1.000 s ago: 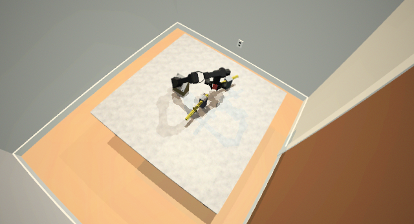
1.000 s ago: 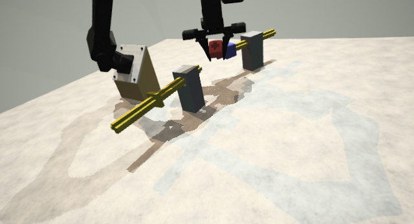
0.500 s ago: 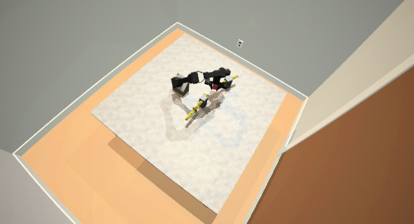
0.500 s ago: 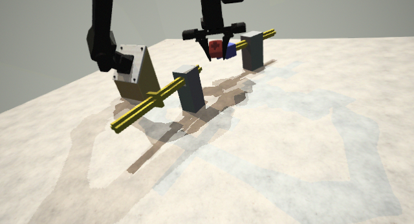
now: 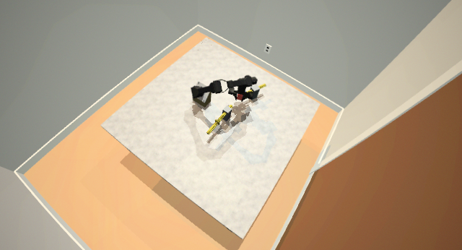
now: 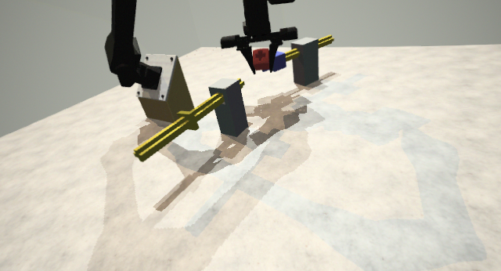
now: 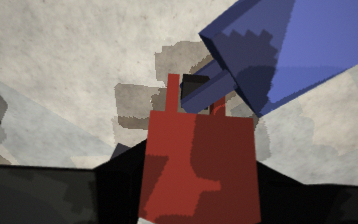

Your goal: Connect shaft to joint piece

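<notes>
Right now my gripper tip is 10 mm past the red joint piece, 20 mm to the right of it and 30 mm below it.
</notes>
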